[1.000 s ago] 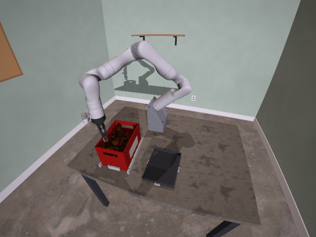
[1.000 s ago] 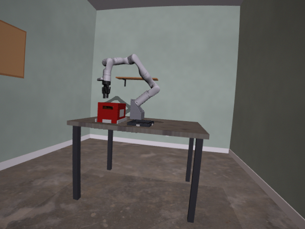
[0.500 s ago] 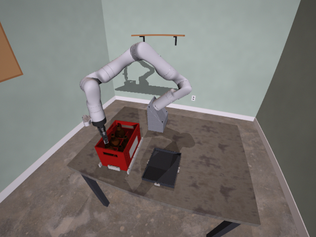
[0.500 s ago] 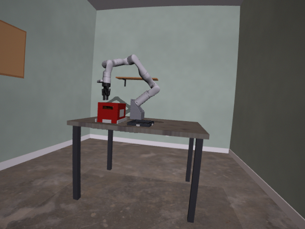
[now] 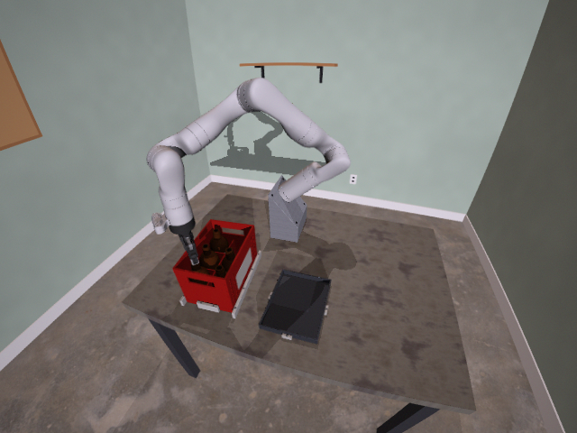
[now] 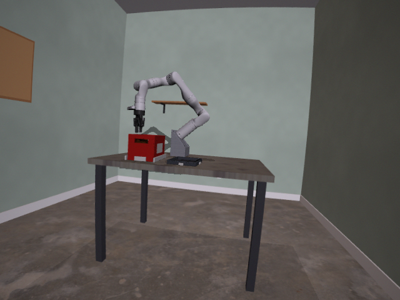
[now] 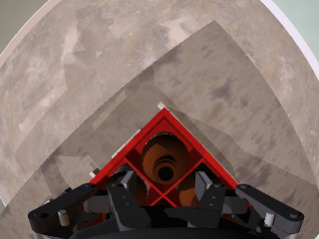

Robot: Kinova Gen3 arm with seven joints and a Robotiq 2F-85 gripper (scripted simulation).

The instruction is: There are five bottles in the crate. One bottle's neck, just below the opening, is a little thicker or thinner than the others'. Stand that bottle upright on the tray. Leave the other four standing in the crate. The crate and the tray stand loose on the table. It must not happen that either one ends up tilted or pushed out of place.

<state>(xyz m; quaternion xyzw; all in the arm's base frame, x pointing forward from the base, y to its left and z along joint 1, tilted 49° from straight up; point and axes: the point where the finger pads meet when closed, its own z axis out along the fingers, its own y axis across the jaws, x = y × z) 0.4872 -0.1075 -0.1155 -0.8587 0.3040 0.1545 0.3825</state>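
The crate lies 12 cm below my hand, 9 cm behind it and 4 cm to the left of it. Also, from my hand: dark tray 34 cm to the left, 19 cm below, 6 cm behind.
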